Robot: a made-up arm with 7 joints. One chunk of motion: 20 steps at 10 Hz.
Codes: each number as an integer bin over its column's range. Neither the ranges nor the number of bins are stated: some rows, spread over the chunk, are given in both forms.
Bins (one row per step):
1: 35 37 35 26 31 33 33
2: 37 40 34 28 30 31 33
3: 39 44 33 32 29 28 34
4: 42 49 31 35 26 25 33
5: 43 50 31 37 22 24 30
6: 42 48 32 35 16 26 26
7: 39 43 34 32 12 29 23
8: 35 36 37 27 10 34 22
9: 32 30 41 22 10 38 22
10: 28 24 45 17 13 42 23
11: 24 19 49 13 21 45 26
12: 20 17 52 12 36 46 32
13: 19 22 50 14 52 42 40
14: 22 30 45 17 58 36 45
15: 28 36 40 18 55 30 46
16: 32 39 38 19 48 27 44
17: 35 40 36 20 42 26 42
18: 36 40 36 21 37 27 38
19: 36 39 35 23 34 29 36
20: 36 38 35 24 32 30 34
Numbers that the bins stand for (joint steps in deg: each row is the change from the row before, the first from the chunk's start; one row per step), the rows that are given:
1: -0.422 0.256 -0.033 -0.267 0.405 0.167 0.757
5: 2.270 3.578 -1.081 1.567 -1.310 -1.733 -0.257
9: -1.432 -1.533 1.538 -0.933 -3.595 1.222 -2.962
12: -5.470 -4.856 4.419 -2.600 1.357 2.911 0.419
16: -1.432 0.767 0.752 -1.433 3.643 -1.100 4.476
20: -0.086 0.511 -0.033 -0.600 0.595 -0.467 1.095
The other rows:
2: 0.251 1.022 -0.295 0.067 0.214 -0.256 0.757
3: 0.924 2.044 -0.557 0.733 0.024 -0.889 1.095
4: 1.933 3.322 -1.081 1.233 -0.548 -1.522 0.757
6: 1.933 3.067 -0.819 1.233 -2.452 -1.311 -1.610
7: 0.924 1.789 -0.295 0.733 -3.214 -0.678 -2.624
8: -0.422 0.000 0.490 -0.100 -3.595 0.378 -2.962
10: -2.778 -3.067 2.586 -1.767 -3.024 2.067 -2.624
11: -4.124 -4.344 3.633 -2.433 -1.500 2.700 -1.610
13: -5.806 -3.578 3.895 -2.267 4.405 2.067 3.124
14: -4.797 -1.533 2.586 -1.767 5.548 0.800 4.814
15: -2.778 0.000 1.276 -1.600 4.976 -0.467 5.152
17: -0.422 1.022 0.229 -1.267 2.500 -1.311 3.800
18: -0.086 1.022 0.229 -1.100 1.548 -1.100 2.448
19: -0.086 0.767 -0.033 -0.767 0.976 -0.678 1.771

